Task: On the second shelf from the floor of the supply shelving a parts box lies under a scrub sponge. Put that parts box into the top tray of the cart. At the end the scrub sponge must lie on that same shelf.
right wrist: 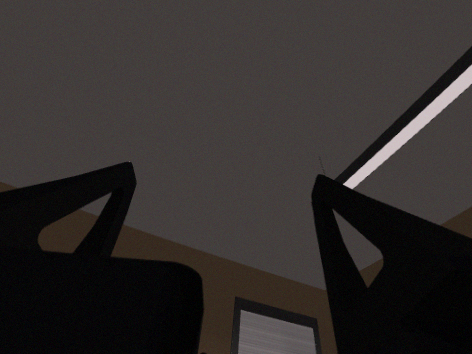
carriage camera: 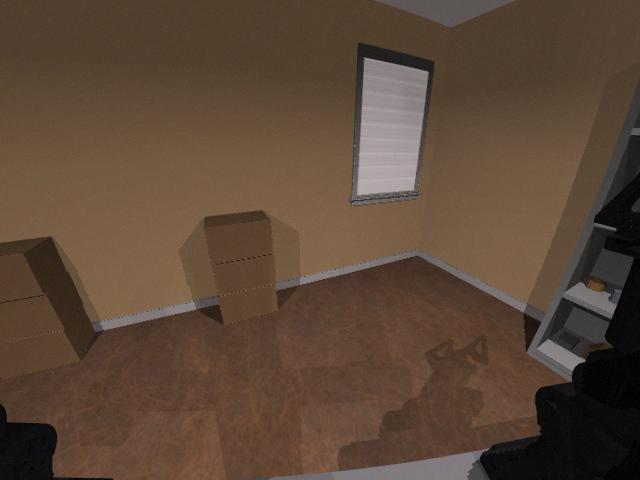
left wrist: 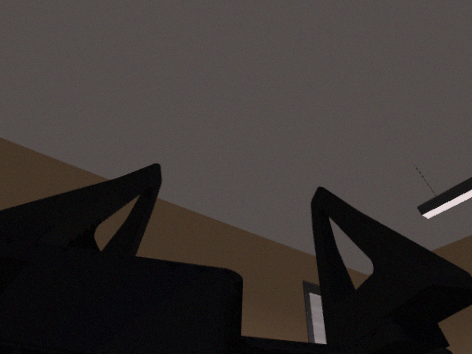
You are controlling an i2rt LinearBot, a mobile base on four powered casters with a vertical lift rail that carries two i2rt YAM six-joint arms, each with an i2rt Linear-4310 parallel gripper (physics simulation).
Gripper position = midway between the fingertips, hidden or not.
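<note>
There is a grey supply shelving point(carriage camera: 584, 313) that I can see. My own grippers are visible to me as well, the right gripper point(right wrist: 224, 178) and the left gripper point(left wrist: 238, 183).
</note>
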